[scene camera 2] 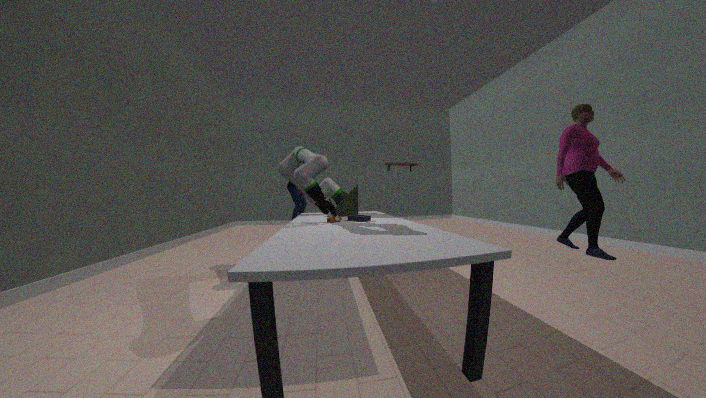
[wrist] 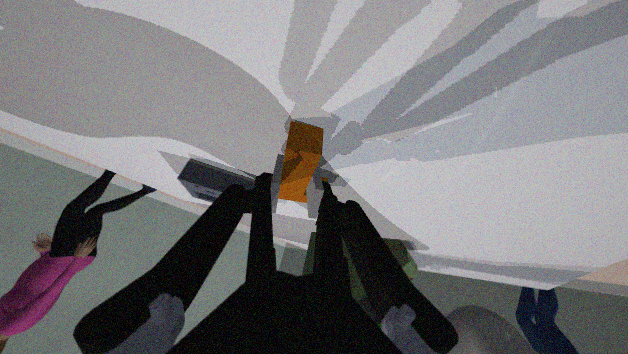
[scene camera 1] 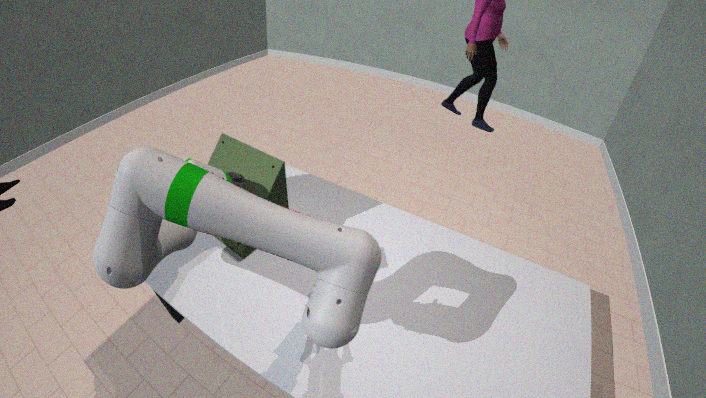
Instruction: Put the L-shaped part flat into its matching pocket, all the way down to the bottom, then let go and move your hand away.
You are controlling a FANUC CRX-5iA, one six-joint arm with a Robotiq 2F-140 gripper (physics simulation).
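Where they show: gripper, fingertip midpoint: point(scene camera 2: 336, 220) point(wrist: 295, 169); arm's base, origin of the base link: point(scene camera 2: 342, 199) point(wrist: 367, 301).
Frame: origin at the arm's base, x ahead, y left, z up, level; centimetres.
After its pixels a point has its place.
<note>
The orange L-shaped part point(scene camera 2: 330, 219) @[z -11.9, x 53.2, y -16.7 cm] point(wrist: 306, 137) @[z -12.6, x 52.4, y -17.9 cm] is between the grey finger pads of my gripper point(wrist: 295, 169) @[z -13.1, x 48.3, y -12.4 cm], which is shut on it. One end of the part sticks out beyond the fingertips. In scene camera 2 the part is low at the table top; whether it touches the table I cannot tell. A dark block point(scene camera 2: 359, 218) @[z -11.9, x 53.7, y 2.9 cm] point(wrist: 215, 177) @[z -12.5, x 51.8, y 1.7 cm] lies on the table beside the part, apart from it, to the left in the wrist view. No pocket opening can be made out on it. In scene camera 1 the arm hides the gripper, part and block.
A green box point(scene camera 1: 245, 155) @[z 10.1, x 0.5, y 10.2 cm] point(scene camera 2: 351, 200) @[z -0.6, x 17.2, y 5.1 cm] stands on the white table point(scene camera 1: 550, 345) @[z -14.2, x 119.8, y -0.5 cm] point(scene camera 2: 370, 260) @[z -14.2, x 130.2, y -13.3 cm] near the arm's base. A person in pink point(scene camera 1: 485, 25) point(scene camera 2: 580, 155) point(wrist: 55, 280) is off the table. Another person's blue-clad legs point(scene camera 2: 298, 201) point(wrist: 537, 315) show behind. A shelf point(scene camera 2: 400, 164) is on the wall.
</note>
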